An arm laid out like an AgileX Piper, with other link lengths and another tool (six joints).
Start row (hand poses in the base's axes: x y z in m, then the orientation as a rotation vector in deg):
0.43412 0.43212 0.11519 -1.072 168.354 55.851
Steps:
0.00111 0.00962 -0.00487 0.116 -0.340 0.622
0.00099 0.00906 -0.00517 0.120 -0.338 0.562
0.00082 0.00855 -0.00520 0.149 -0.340 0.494
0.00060 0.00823 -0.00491 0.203 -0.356 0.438
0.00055 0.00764 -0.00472 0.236 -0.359 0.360
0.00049 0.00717 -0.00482 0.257 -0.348 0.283
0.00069 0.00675 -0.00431 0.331 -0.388 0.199
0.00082 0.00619 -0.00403 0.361 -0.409 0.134
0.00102 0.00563 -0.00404 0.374 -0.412 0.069
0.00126 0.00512 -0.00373 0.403 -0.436 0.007
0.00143 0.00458 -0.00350 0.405 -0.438 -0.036
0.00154 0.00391 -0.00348 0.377 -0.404 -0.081
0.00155 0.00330 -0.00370 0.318 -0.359 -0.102
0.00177 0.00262 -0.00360 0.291 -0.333 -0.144
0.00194 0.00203 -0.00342 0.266 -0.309 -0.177
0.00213 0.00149 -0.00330 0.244 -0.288 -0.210
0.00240 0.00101 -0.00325 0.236 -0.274 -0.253
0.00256 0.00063 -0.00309 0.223 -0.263 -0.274
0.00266 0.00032 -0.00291 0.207 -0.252 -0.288
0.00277 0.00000 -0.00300 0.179 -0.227 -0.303
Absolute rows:
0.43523 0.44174 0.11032 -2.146 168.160 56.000
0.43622 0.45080 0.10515 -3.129 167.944 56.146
0.43704 0.45935 0.09995 -4.010 167.689 56.322
0.43764 0.46758 0.09504 -4.812 167.373 56.562
0.43819 0.47522 0.09032 -5.498 167.015 56.836
0.43868 0.48239 0.08550 -6.063 166.635 57.131
0.43937 0.48914 0.08119 -6.518 166.157 57.504
0.44019 0.49533 0.07716 -6.885 165.627 57.900
0.44121 0.50096 0.07312 -7.156 165.071 58.300
0.44247 0.50608 0.06939 -7.345 164.462 58.720
0.44390 0.51066 0.06589 -7.472 163.840 59.131
0.44544 0.51457 0.06241 -7.519 163.252 59.503
0.44699 0.51787 0.05871 -7.519 162.732 59.802
0.44876 0.52049 0.05511 -7.449 162.240 60.062
0.45070 0.52252 0.05169 -7.322 161.775 60.287
0.45283 0.52401 0.04839 -7.141 161.333 60.481
0.45523 0.52502 0.04514 -6.893 160.898 60.658
0.45779 0.52565 0.04205 -6.612 160.474 60.815
0.46045 0.52597 0.03914 -6.309 160.065 60.949
0.46322 0.52597 0.03614 -5.976 159.690 61.049

